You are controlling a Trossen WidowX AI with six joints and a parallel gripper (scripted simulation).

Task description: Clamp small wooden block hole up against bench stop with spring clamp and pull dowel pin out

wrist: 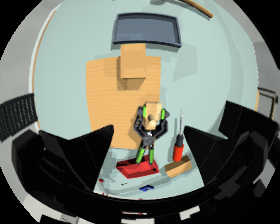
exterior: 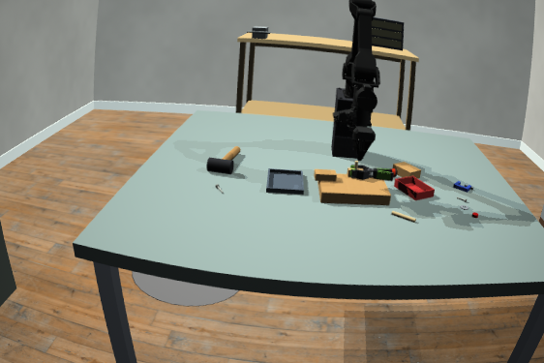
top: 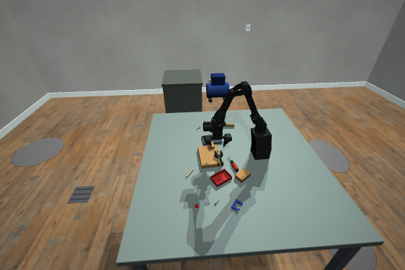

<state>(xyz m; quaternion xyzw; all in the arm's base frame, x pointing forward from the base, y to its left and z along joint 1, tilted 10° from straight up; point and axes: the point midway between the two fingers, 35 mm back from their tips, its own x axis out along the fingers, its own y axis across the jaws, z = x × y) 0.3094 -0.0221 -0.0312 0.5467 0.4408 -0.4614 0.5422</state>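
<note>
Right now the dowel pin is 80 mm below my hand. The rest, counted from my hand: red tray (200 mm to the left, 130 mm below, 20 mm ahead); then wooden board (120 mm below, 50 mm ahead, 10 mm to the right); then dark tray (200 mm to the right, 130 mm below).
</note>
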